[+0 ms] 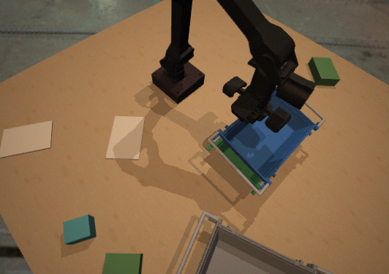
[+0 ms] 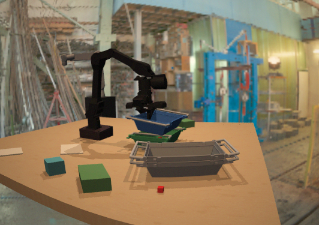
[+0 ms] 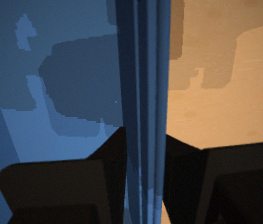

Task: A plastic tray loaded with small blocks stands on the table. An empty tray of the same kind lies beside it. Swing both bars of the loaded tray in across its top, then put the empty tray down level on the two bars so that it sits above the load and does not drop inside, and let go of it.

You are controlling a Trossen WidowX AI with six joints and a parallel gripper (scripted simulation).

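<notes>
My gripper tip is now 7 cm short of the blue tray and 2 cm below it. Also, from my gripper tip: teal block 53 cm to the right, 7 cm below, 6 cm behind.
</notes>
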